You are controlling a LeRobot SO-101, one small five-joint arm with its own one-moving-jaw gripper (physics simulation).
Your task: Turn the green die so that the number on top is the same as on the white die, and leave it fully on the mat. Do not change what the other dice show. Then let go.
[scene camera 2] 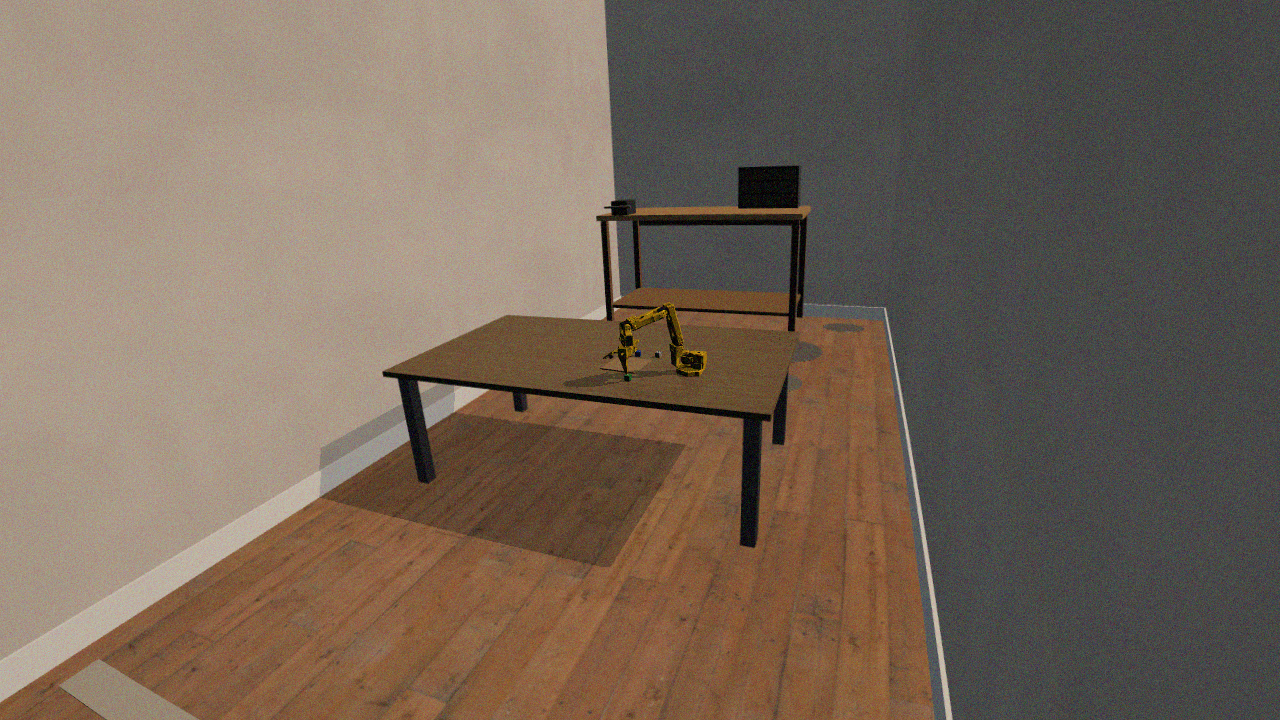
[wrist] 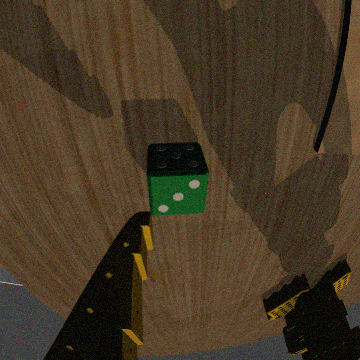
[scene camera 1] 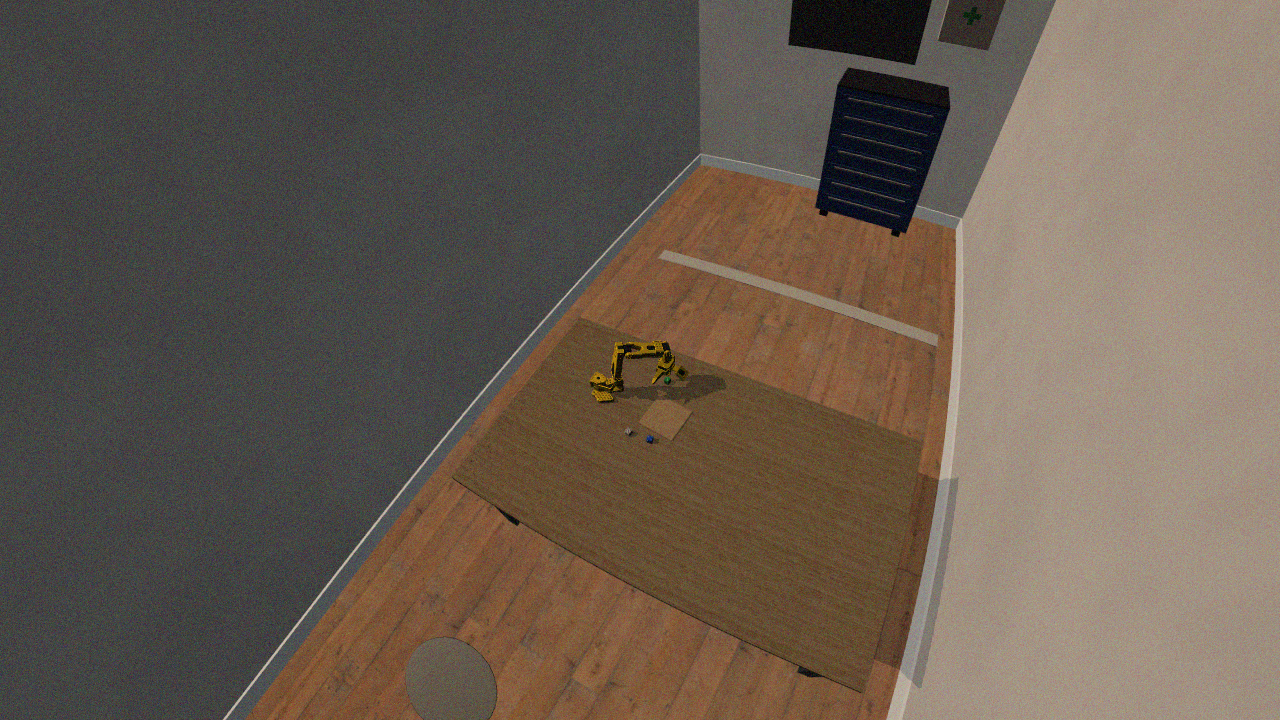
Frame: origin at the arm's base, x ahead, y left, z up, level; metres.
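Where they show: hand at its tool point: (scene camera 2: 626,372) (wrist: 151,225) (scene camera 1: 668,375); arm's base at its link origin: (scene camera 2: 685,370) (wrist: 313,278) (scene camera 1: 611,393).
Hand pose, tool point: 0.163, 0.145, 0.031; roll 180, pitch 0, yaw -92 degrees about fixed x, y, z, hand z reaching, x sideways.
Each offset is from my tool point to the top centre of the thing, as dx, dy, dz. Level surfaces: height alone.
The green die @[+0.001, -0.009, -0.011] (scene camera 1: 667,380) (scene camera 2: 627,377) (wrist: 178,195) stands on the table, off the mat. In the wrist view its lit face with three white pips looks to be the top; a dark side face shows five pips. The tan square mat @[+0.064, -0.152, -0.027] (scene camera 1: 666,420) (scene camera 2: 638,365) lies on the table. The white die @[-0.021, -0.265, -0.011] (scene camera 1: 628,431) (scene camera 2: 657,354) is beside it; its pips are too small to read. My gripper (scene camera 1: 667,375) is fully open, low at the green die. In the wrist view the notched fixed jaw has its tip by the die's lower left corner; the moving jaw is out of view.
The blue die @[+0.060, -0.259, -0.011] (scene camera 1: 649,439) (scene camera 2: 637,353) is near the mat, close to the white die; its number is unreadable. All stand on the brown table @[dz -0.031] (scene camera 1: 760,537) (scene camera 2: 519,358). The gripper's shadow falls across the table around the green die. A blue drawer cabinet (scene camera 1: 883,152) stands by the far wall.
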